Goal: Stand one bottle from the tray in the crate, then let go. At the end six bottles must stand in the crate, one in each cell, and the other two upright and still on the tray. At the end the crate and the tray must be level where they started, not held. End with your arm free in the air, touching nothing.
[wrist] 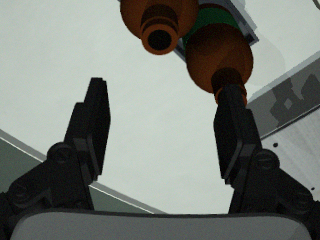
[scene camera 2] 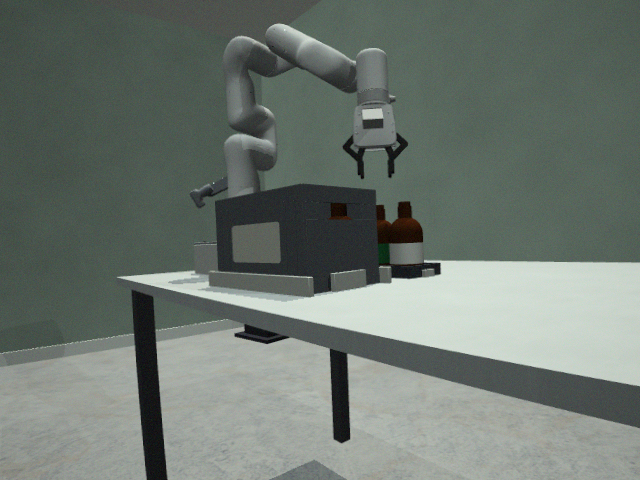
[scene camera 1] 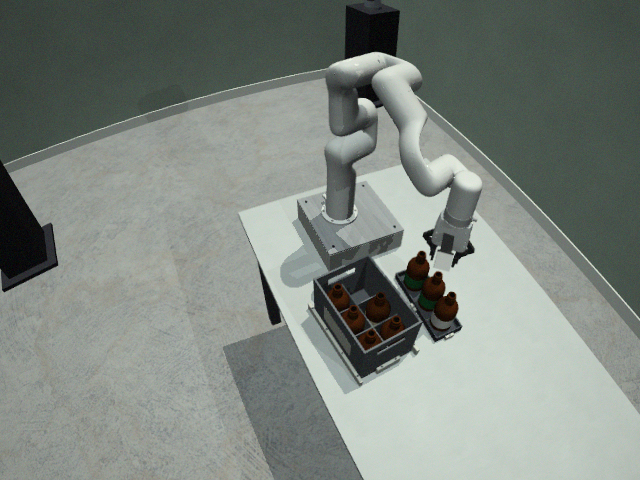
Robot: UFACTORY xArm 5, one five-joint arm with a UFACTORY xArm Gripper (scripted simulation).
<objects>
dark grey crate: scene camera 2; scene camera 1; not seen in the wrist view (out of frame)
same spot on dark grey crate: (scene camera 2: 286, 231) = (scene camera 1: 354, 353)
</objects>
